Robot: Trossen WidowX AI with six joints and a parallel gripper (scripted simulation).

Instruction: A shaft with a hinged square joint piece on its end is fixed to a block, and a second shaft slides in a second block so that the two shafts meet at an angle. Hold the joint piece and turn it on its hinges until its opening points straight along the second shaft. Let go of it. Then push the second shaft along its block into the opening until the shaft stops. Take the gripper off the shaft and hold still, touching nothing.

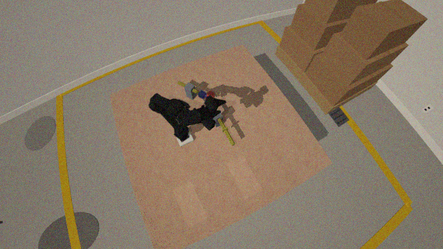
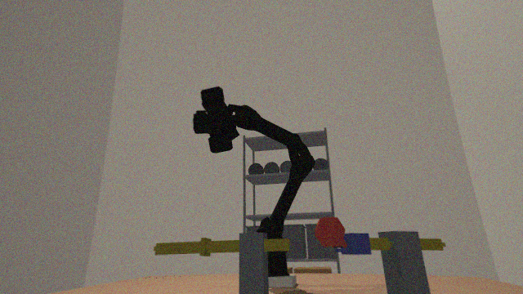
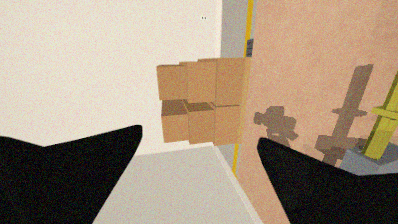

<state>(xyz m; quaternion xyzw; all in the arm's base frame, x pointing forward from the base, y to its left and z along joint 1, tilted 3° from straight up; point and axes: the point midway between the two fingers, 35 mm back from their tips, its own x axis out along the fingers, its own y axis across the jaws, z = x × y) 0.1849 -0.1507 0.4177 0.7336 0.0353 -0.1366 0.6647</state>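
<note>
The red joint piece is 31 cm below my gripper tip, 28 cm to the left of it and 10 cm ahead of it.
</note>
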